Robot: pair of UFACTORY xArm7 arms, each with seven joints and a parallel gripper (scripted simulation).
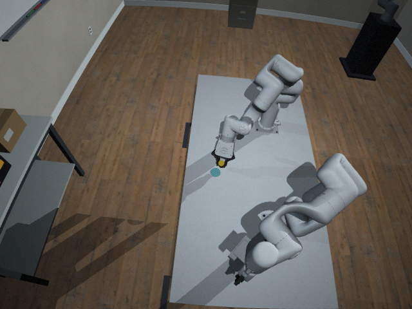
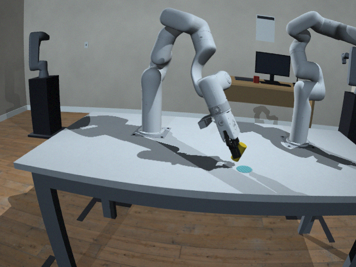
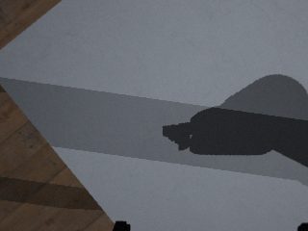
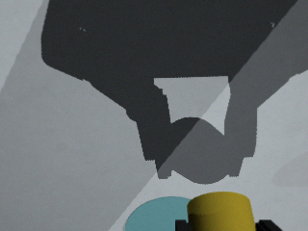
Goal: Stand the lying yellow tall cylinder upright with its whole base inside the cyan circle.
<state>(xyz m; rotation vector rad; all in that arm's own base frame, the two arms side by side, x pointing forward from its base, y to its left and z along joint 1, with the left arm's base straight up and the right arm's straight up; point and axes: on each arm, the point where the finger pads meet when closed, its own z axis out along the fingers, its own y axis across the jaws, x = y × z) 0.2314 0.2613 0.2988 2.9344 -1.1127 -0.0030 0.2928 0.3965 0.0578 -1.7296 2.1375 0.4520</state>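
Right now my right hand is 3 cm short of the cyan circle, 3 cm to the right of it and 6 cm above it. Round my right hand: yellow tall cylinder (1 cm to the left).
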